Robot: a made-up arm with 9 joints. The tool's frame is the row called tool. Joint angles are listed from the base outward.
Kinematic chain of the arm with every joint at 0, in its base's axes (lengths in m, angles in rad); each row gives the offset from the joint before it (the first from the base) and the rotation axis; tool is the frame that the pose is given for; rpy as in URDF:
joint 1: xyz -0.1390 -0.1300 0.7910 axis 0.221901 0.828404 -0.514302
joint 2: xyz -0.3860 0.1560 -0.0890 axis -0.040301 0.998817 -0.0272
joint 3: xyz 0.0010 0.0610 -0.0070 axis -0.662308 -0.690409 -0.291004
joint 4: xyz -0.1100 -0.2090 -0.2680 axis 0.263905 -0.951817 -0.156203
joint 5: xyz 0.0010 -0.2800 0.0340 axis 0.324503 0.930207 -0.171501
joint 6: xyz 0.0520 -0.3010 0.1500 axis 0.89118 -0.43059 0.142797
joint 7: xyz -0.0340 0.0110 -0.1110 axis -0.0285 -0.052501 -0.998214
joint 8: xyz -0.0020 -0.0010 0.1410 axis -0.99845 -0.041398 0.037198
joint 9: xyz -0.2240 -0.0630 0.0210 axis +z
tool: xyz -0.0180 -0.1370 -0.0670 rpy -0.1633 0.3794 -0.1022
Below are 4 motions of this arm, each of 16 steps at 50 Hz.
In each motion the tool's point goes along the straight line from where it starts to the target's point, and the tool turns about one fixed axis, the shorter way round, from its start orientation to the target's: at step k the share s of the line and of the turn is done. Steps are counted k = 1, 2, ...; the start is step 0. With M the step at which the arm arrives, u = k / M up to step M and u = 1 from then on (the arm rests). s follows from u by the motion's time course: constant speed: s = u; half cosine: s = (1 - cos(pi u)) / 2; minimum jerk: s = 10 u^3 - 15 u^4 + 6 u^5.
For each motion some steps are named. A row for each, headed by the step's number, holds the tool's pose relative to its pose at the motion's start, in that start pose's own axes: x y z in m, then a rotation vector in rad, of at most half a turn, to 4 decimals.
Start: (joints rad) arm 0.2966 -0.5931 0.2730 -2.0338 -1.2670 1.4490 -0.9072 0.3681 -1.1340
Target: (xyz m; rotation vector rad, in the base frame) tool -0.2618 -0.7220 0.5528 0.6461 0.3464 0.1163
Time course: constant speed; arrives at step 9
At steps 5, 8, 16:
5: -0.0351 0.0048 -0.0075 0.0273 0.0030 -0.0834
8: -0.0562 0.0076 -0.0120 0.0437 0.0048 -0.1334
16: -0.0633 0.0086 -0.0135 0.0492 0.0054 -0.1501

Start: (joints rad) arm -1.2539 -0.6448 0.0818 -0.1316 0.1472 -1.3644 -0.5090 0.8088 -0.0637
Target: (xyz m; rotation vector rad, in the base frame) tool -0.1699 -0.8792 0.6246 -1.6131 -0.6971 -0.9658
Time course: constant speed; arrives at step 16
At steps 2, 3, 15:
2: -0.0065 0.0173 0.0021 0.0249 0.0236 -0.0098
3: -0.0098 0.0259 0.0031 0.0373 0.0353 -0.0147
15: -0.0489 0.1297 0.0156 0.1865 0.1767 -0.0733

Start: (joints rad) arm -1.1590 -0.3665 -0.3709 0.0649 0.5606 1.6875 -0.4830 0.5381 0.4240
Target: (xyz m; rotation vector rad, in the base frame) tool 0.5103 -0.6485 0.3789 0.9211 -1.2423 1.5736
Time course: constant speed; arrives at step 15
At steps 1, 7, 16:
1: 0.0008 0.0000 -0.0026 0.0140 -0.0142 -0.0003
7: 0.0056 0.0002 -0.0183 0.0978 -0.0996 -0.0023
16: 0.0120 0.0005 -0.0391 0.2096 -0.2135 -0.0048

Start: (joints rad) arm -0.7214 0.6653 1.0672 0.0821 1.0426 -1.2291 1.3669 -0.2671 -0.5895
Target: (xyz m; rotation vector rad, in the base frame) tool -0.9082 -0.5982 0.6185 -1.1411 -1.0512 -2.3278
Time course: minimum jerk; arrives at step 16
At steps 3, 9, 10, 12, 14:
3: 0.0034 -0.0075 0.0003 -0.0032 -0.0057 -0.0091
9: 0.0426 -0.0953 0.0041 -0.0401 -0.0719 -0.1148
10: 0.0502 -0.1122 0.0049 -0.0471 -0.0846 -0.1351
12: 0.0620 -0.1387 0.0060 -0.0583 -0.1047 -0.1671
14: 0.0681 -0.1523 0.0066 -0.0640 -0.1149 -0.1834

